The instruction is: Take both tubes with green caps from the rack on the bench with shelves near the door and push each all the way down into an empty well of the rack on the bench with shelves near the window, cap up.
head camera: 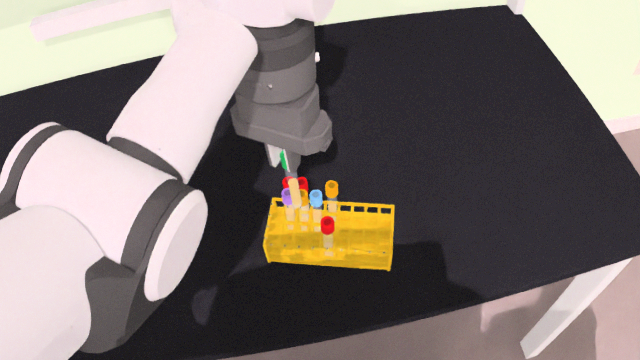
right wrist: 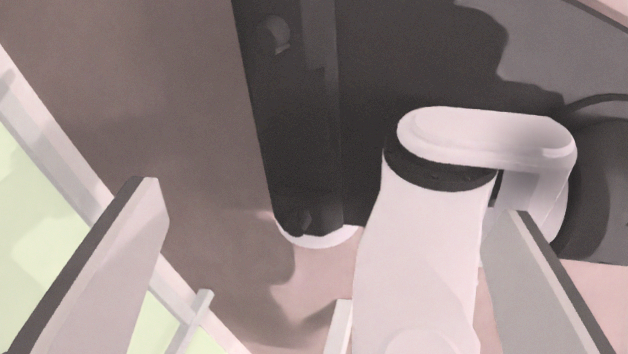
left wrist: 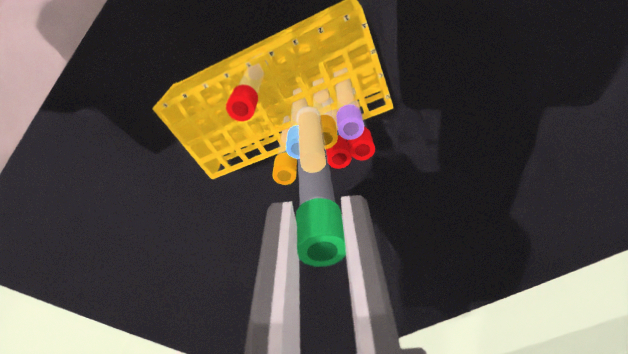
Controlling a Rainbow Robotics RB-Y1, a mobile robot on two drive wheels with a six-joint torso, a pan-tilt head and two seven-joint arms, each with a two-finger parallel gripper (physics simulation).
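Places are measured from the robot's base along level axes (x back, y right, z up), in centimetres.
Pixels of known places: left gripper, fingertip midpoint: (head camera: 285, 164) (left wrist: 318, 215); right gripper, fingertip midpoint: (right wrist: 331, 216).
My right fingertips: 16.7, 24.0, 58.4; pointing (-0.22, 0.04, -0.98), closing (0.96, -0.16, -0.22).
Observation:
Ahead of a thing's pixels: the offset from my right fingertips to its top centre, as dx, dy, dz. "spot": to the spot under its first point. Level surfaces: height alone.
My left gripper (head camera: 284, 159) (left wrist: 318, 215) is shut on the green cap of a tube {-41.3, -33.0, +42.1} (head camera: 294, 192) (left wrist: 312, 140). The tube hangs cap up, and its lower end is above the yellow rack {-42.7, -28.6, +23.6} (head camera: 367, 237) (left wrist: 200, 135). In the rack stand tubes with caps that are purple {-44.2, -34.9, +29.8} (head camera: 286, 196) (left wrist: 350, 121), blue {-44.0, -30.6, +29.8} (head camera: 315, 197) (left wrist: 294, 142), orange {-45.9, -28.3, +29.8} (head camera: 331, 189) (left wrist: 284, 168) and red {-39.4, -28.7, +29.8} (head camera: 327, 225) (left wrist: 242, 103), among others. A second green cap does not show. My right gripper (right wrist: 331, 216) is open and empty, away from the rack.
The rack stands on a black bench top {dz +17.9} (head camera: 475, 150) (left wrist: 150, 225). A white bench leg {spot: -44.7, +31.0, -20.6} (head camera: 575, 312) shows at the lower right of the head view. The right wrist view shows a white arm part {spot: +4.2, -18.2, -13.1} (right wrist: 420, 260), the dark robot base (right wrist: 300, 125) and the floor {dz -58.3} (right wrist: 190, 125).

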